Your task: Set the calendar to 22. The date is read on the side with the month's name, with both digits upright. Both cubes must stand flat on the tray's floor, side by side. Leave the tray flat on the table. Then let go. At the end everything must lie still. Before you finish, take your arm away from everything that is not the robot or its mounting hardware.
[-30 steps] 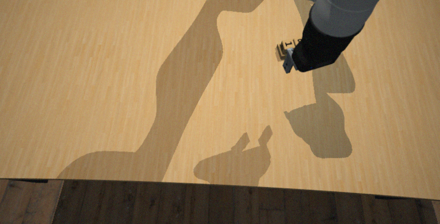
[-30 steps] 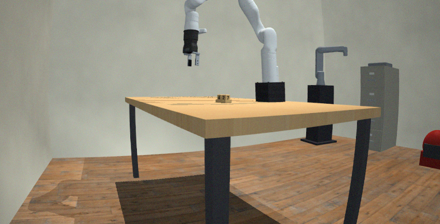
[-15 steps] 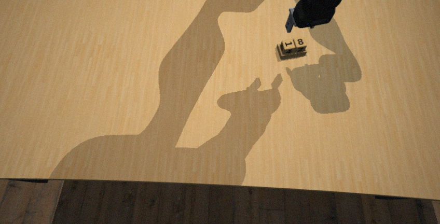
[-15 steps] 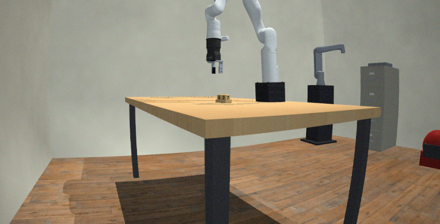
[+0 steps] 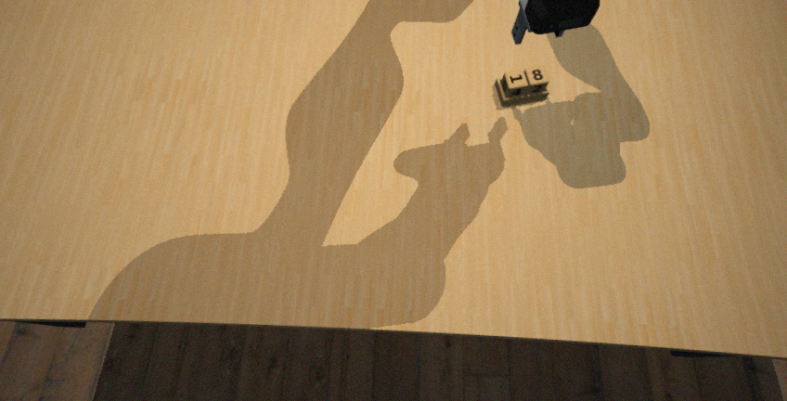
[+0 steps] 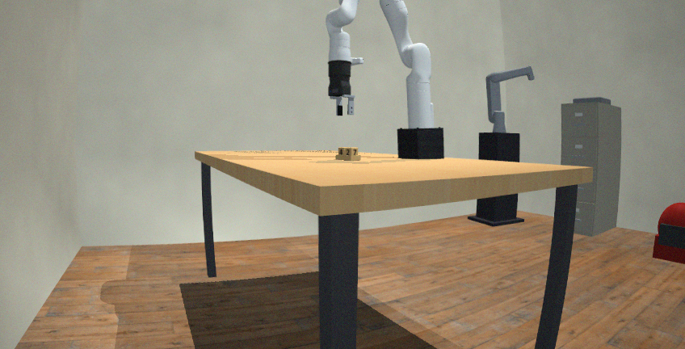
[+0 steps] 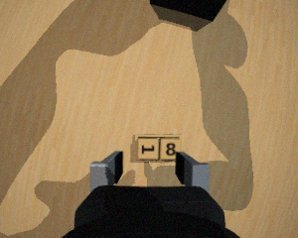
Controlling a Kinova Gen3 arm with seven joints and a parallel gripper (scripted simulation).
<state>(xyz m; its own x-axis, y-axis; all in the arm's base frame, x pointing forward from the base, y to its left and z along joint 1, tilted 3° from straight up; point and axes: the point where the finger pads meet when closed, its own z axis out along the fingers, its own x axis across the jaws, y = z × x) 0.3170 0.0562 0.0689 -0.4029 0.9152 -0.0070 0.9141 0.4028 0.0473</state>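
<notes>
Right now my hand is 1 cm past the wooden number cube, 3 cm to the right of it and 14 cm above it. Also, from my hand: wooden calendar tray 1 cm behind, 1 cm to the left, 16 cm below.
</notes>
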